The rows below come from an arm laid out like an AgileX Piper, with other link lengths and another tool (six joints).
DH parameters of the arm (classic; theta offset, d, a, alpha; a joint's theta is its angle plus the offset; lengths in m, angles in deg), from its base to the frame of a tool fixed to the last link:
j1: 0 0.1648 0 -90
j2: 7.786 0 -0.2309 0
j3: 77.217 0 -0.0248 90
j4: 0 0.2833 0 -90
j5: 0 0 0 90
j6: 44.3 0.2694 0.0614 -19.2
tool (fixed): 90 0.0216 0 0
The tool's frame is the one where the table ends.
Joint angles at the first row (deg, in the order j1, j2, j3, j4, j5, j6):
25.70 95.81 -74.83 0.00 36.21 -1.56
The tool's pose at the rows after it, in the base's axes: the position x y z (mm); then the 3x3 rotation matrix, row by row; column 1 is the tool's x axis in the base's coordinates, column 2 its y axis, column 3 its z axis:
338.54, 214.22, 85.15; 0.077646, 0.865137, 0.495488; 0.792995, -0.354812, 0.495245; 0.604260, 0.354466, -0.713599
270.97, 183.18, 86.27; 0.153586, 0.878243, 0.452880; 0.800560, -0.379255, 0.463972; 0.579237, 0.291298, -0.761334
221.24, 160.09, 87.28; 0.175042, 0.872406, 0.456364; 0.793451, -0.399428, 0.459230; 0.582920, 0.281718, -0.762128
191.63, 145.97, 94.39; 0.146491, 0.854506, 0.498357; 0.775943, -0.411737, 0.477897; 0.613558, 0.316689, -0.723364
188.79, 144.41, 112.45; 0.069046, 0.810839, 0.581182; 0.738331, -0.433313, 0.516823; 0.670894, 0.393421, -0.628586
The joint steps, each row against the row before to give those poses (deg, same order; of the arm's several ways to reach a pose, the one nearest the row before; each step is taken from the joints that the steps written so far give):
0.00 -11.44 8.16 -0.42 11.85 1.56
0.00 -13.72 11.15 0.00 7.25 2.21
0.00 -14.63 10.59 0.00 4.31 1.29
0.00 -14.44 7.74 0.00 3.24 0.26
0.00 -11.97 4.47 -0.05 -0.23 0.07

